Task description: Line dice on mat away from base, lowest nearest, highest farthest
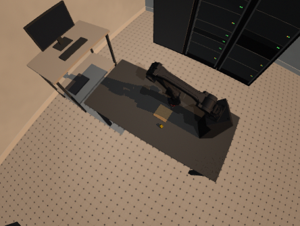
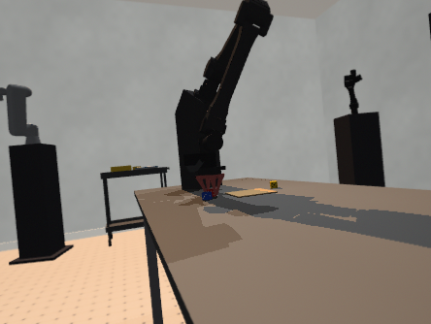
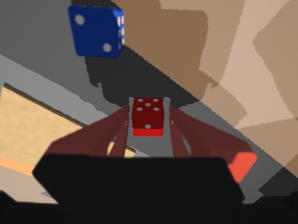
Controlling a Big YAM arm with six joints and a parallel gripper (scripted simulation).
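Right now my hand is right at the red die. The rest, counted from my hand: tan mat (130 mm to the left, 20 mm ahead, 10 mm below); blue die (70 mm ahead, 20 mm to the right); yellow die (240 mm to the left, 70 mm behind).
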